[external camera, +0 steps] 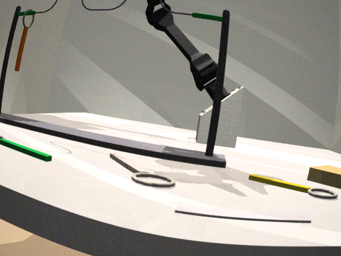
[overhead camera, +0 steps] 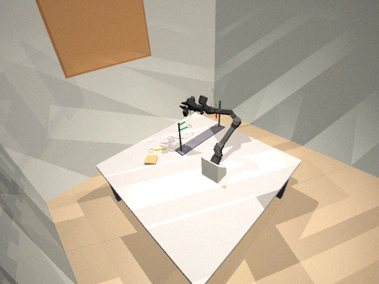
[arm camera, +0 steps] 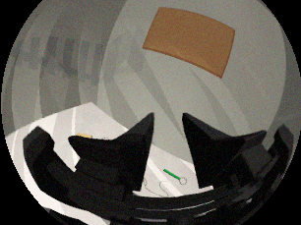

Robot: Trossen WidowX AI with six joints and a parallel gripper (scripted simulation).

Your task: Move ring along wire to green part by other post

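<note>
Right now the orange-handled ring is 60 mm behind my gripper tip, 430 mm to the right of it and 210 mm below it. Also, from my gripper tip: green-handled ring 210 mm ahead, 240 mm to the right, 450 mm below; yellow-handled ring 160 mm ahead, 230 mm to the left, 450 mm below; tan block 60 mm ahead, 350 mm to the left, 440 mm below.
</note>
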